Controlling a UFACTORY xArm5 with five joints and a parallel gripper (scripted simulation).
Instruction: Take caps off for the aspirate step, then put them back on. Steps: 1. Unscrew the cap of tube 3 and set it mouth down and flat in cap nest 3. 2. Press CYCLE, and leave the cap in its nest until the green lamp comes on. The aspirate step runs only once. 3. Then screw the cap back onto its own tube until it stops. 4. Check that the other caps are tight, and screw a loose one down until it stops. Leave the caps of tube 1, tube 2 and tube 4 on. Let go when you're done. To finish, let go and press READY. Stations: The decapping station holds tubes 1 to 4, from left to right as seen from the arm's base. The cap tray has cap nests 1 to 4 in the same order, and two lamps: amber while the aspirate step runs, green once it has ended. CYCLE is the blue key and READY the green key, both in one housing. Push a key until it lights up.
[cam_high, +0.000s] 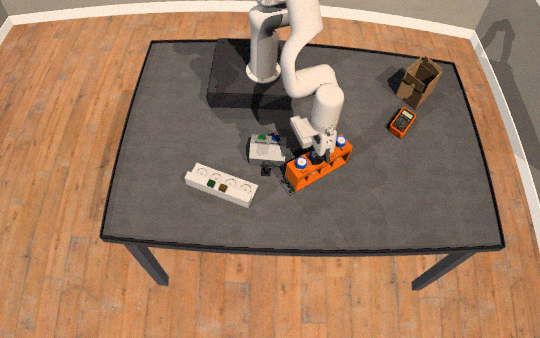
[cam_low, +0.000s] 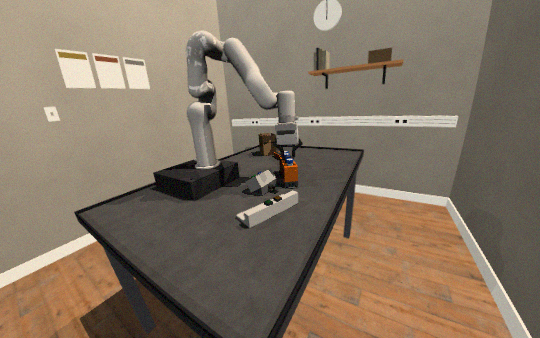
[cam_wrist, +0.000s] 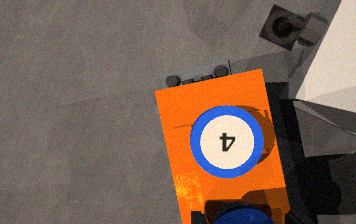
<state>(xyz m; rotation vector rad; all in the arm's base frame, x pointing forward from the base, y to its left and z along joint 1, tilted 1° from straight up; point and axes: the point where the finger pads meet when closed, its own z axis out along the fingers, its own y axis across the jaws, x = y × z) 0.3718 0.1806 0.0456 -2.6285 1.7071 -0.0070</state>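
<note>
The cap 3 lies 1 cm below my hand. From my hand the other things lie so: cap 2 (4 cm to the left, 3 cm behind, 1 cm below); cap 4 (4 cm to the right, 3 cm ahead, 1 cm below); cap 1 (8 cm to the left, 6 cm behind, 1 cm below).
</note>
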